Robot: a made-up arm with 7 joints.
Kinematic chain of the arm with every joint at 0, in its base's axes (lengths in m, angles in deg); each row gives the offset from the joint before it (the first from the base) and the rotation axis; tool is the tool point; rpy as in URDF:
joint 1: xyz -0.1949 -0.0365 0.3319 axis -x
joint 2: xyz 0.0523 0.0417 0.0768 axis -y
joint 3: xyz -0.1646 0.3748 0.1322 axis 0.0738 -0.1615 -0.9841
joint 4: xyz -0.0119 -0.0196 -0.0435 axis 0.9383 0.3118 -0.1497
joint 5: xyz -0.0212 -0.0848 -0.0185 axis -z
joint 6: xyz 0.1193 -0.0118 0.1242 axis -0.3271 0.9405 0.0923
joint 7: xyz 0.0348 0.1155 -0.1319 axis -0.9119 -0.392 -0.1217
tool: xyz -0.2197 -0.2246 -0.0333 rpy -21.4 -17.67 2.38
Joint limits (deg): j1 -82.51..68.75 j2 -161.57..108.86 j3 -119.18..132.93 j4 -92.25..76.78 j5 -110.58..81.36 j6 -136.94..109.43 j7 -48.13..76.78
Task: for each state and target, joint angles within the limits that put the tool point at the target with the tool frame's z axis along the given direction. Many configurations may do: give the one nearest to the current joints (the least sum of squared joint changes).
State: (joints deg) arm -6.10 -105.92 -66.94 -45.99 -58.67 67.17 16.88
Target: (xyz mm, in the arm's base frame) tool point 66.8 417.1 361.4 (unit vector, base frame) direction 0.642 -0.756 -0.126
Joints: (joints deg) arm -13.21 -117.82 -84.75 -23.63 -62.27 25.40 32.52
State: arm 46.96 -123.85 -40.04 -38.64 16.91 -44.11 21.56
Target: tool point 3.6 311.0 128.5 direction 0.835 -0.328 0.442
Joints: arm 19.40 -128.66 -70.48 -68.45 -35.56 -9.90 -5.24
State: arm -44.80 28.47 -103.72 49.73 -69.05 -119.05 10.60
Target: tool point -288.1 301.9 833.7 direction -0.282 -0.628 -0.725
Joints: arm -66.48 25.00 -94.12 41.13 -10.26 -95.72 1.12
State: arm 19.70 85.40 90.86 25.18 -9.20 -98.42 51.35
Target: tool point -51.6 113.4 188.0 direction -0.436 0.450 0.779
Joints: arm -0.63 100.86 81.90 19.65 18.47 -113.23 32.91
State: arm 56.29 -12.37 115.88 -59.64 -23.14 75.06 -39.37
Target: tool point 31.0 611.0 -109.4 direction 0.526 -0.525 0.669
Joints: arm 68.55 -45.91 107.00 -70.24 -16.05 73.18 -38.44
